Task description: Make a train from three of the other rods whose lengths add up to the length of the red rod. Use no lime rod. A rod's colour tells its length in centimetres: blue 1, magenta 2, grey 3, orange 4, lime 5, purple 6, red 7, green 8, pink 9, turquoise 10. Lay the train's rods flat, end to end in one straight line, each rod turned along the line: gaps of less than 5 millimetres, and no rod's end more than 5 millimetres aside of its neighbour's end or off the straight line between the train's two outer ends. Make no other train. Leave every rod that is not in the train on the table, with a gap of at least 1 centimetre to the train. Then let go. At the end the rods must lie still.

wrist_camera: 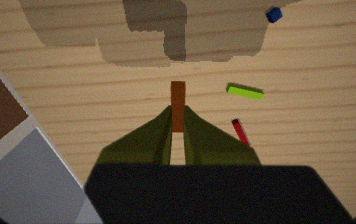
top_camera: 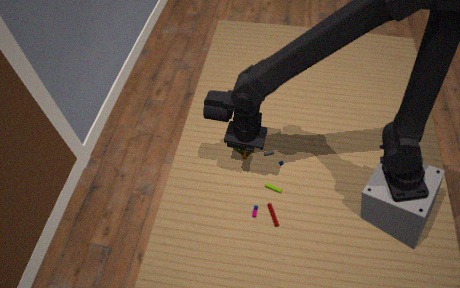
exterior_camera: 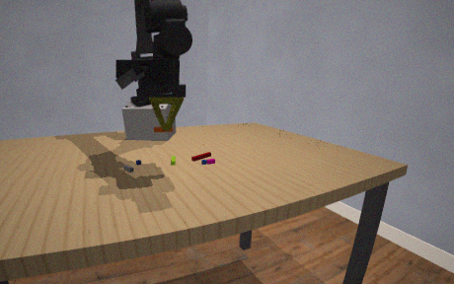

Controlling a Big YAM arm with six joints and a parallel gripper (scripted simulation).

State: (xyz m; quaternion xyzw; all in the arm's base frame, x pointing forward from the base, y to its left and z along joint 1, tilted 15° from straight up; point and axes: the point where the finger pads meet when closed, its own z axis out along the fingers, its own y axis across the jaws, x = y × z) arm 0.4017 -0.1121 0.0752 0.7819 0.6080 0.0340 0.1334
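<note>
The magenta rod lies 2 cm behind my hand, 14 cm to the left of it and 11 cm below it. Also, from my hand: orange rod 1 cm to the right, 1 cm below; lime rod 8 cm behind, 6 cm to the left, 11 cm below; grey rod 8 cm behind, 7 cm to the right, 11 cm below.
</note>
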